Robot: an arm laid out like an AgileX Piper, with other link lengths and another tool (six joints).
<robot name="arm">
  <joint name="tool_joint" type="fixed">
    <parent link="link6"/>
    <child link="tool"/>
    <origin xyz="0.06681 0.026 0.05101" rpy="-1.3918 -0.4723 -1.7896"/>
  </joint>
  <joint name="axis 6" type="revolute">
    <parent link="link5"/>
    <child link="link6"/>
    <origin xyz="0.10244 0 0.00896"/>
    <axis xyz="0.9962 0 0.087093"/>
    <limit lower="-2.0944" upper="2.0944"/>
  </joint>
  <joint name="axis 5" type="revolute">
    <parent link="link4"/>
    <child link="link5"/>
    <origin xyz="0 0 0"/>
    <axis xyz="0 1 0"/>
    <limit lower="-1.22" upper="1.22"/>
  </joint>
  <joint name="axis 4" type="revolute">
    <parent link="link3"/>
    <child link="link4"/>
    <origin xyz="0.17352 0 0.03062"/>
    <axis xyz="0.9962 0 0.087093"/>
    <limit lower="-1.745" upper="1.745"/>
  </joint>
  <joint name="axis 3" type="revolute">
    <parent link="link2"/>
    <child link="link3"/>
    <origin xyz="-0.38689 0 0.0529"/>
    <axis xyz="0 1 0"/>
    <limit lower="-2.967" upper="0"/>
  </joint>
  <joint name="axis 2" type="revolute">
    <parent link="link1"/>
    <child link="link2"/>
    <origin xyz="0 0 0"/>
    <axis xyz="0 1 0"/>
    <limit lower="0" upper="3.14"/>
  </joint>
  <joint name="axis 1" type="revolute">
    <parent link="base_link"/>
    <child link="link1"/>
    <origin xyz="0 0 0.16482"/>
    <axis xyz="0 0 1"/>
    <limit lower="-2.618" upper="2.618"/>
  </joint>
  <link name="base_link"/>
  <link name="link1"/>
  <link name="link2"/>
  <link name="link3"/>
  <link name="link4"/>
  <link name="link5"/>
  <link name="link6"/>
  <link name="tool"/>
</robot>
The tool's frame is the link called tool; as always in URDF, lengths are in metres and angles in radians.
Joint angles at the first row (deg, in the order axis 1, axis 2, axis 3, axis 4, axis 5, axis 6):
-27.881 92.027 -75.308 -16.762 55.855 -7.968
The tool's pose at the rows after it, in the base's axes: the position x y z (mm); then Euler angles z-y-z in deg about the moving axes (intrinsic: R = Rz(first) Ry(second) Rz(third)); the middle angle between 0 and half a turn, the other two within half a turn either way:
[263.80 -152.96 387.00 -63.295 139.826 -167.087]
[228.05 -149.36 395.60 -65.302 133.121 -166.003]
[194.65 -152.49 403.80 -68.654 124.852 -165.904]
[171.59 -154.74 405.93 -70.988 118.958 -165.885]
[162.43 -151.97 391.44 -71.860 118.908 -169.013]
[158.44 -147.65 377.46 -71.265 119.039 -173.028]
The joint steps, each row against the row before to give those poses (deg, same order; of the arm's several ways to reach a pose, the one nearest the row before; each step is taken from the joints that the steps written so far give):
-0.311 -7.294 9.300 -3.997 -5.442 3.323
0.003 -6.680 8.005 -8.195 -5.040 8.398
-0.003 -5.697 7.368 -13.072 -3.950 12.451
-0.069 -3.527 5.940 -11.648 -2.097 11.312
-0.042 -0.566 4.283 -4.137 -0.985 2.561
-0.001 -0.001 3.538 -3.619 -1.627 0.399

